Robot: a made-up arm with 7 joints. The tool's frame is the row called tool. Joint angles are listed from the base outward.
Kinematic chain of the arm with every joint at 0, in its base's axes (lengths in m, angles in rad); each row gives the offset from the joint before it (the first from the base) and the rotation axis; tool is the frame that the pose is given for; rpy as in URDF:
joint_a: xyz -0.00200 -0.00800 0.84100 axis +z
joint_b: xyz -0.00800 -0.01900 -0.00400 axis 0 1 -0.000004
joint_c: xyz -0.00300 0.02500 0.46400 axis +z
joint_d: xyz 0.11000 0.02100 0.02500 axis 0 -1 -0.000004
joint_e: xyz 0.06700 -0.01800 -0.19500 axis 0 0.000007 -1
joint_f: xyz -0.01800 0.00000 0.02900 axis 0 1 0.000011
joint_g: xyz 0.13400 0.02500 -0.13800 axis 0 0.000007 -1
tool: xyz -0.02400 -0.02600 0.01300 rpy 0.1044 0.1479 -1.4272
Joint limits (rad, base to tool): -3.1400..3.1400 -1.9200..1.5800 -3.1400..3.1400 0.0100..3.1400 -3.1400..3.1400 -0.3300..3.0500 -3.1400..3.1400
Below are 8 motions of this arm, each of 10 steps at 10 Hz.
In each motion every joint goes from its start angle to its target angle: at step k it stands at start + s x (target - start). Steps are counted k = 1, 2, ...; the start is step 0. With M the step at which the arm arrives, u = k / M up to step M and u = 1 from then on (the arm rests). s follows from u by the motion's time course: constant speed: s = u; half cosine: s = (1 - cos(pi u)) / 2; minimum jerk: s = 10 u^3 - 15 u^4 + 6 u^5.
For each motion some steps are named. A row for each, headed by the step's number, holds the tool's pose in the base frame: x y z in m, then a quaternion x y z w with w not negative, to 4 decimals.
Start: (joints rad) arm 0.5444 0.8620 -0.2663 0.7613 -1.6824 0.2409 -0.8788
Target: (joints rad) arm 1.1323 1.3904 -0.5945 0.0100 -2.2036 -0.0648 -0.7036
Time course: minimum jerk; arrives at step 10
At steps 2, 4, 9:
2: 0.3836 0.2336 0.7269 -0.1944 0.2236 0.6569 0.6934
4: 0.2790 0.2295 0.6890 -0.1530 0.3599 0.6978 0.6001
9: 0.0673 0.2067 0.7223 -0.0836 0.6943 0.6026 0.3846

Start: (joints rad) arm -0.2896 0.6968 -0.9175 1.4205 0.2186 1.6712 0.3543
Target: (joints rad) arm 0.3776 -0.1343 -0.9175 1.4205 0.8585 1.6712 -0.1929
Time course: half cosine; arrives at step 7
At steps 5, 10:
5: 0.3458 -0.1462 1.2313 0.3737 0.2273 -0.7772 0.4523
10: 0.3085 -0.1182 1.2871 0.4865 0.2376 -0.6574 0.5241

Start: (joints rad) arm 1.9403 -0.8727 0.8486 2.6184 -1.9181 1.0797 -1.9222
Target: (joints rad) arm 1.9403 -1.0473 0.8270 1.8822 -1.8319 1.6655 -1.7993
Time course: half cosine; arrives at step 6
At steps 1, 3, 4, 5, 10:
1: 0.0456 -0.5590 1.5264 0.1852 -0.9093 0.1093 0.3562
3: 0.0026 -0.5210 1.5249 0.1107 -0.8959 0.1943 0.3839
4: -0.0146 -0.4925 1.5140 0.0577 -0.8799 0.2321 0.4105
5: -0.0224 -0.4702 1.5016 0.0154 -0.8643 0.2534 0.4342
10: -0.0241 -0.4618 1.4961 -0.0007 -0.8577 0.2597 0.4437

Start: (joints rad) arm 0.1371 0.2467 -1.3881 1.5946 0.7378 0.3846 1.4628
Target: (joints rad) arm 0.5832 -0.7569 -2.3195 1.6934 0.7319 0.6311 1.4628
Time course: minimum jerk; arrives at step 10
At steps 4, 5, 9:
4: 0.0366 -0.4360 1.4533 -0.5959 0.2103 0.4811 0.6076
5: -0.0970 -0.4847 1.4133 -0.5978 0.1540 0.4241 0.6627
9: -0.3378 -0.6291 1.1158 -0.5019 -0.0226 0.3059 0.8087

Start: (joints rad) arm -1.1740 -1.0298 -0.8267 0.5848 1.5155 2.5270 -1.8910
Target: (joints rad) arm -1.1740 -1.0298 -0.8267 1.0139 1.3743 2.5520 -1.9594
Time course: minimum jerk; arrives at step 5
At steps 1, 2, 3, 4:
1: -0.0918 0.1415 1.3290 0.6262 -0.5306 0.1731 0.5444
2: -0.0975 0.1494 1.3371 0.5832 -0.5342 0.1691 0.5882
3: -0.1050 0.1608 1.3468 0.5194 -0.5364 0.1607 0.6456
4: -0.1099 0.1691 1.3528 0.4718 -0.5361 0.1527 0.6832

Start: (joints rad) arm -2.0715 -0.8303 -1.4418 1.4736 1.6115 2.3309 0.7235
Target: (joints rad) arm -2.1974 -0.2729 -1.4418 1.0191 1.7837 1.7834 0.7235
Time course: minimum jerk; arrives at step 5
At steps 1, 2, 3, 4, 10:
1: -0.0871 0.3449 1.3827 -0.7852 0.4677 0.3437 0.2158
2: -0.1512 0.2831 1.4013 -0.8043 0.4561 0.2469 0.2901
3: -0.2437 0.2032 1.3883 -0.7978 0.4408 0.0954 0.4002
4: -0.3040 0.1567 1.3530 -0.7666 0.4291 -0.0197 0.4773
10: -0.3162 0.1478 1.3426 -0.7564 0.4263 -0.0459 0.4939

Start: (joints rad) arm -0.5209 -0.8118 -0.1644 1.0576 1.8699 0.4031 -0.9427
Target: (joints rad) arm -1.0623 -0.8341 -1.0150 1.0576 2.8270 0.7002 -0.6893
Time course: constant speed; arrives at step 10
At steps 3, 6, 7, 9, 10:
3: -0.1312 -0.1517 1.3487 -0.8137 0.4355 0.3694 0.1083
6: -0.2322 -0.1516 1.3191 -0.8216 0.4376 0.1961 0.3081
7: -0.2688 -0.1418 1.3078 -0.8146 0.4398 0.1208 0.3583
9: -0.3430 -0.1054 1.2813 -0.7849 0.4455 -0.0479 0.4280
10: -0.3788 -0.0781 1.2654 -0.7621 0.4486 -0.1381 0.4460

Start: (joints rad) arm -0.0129 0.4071 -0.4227 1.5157 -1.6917 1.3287 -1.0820
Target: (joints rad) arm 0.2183 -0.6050 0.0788 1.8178 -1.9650 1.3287 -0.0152
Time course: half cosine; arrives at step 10
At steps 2, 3, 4, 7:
2: 0.5249 -0.2534 1.2668 -0.7240 0.0407 -0.1047 0.6805
3: 0.4887 -0.2178 1.3371 -0.7152 -0.0855 -0.1570 0.6757
4: 0.4250 -0.1766 1.4187 -0.6824 -0.2416 -0.2210 0.6535
7: 0.1121 -0.0936 1.5897 -0.4316 -0.6688 -0.3868 0.4656

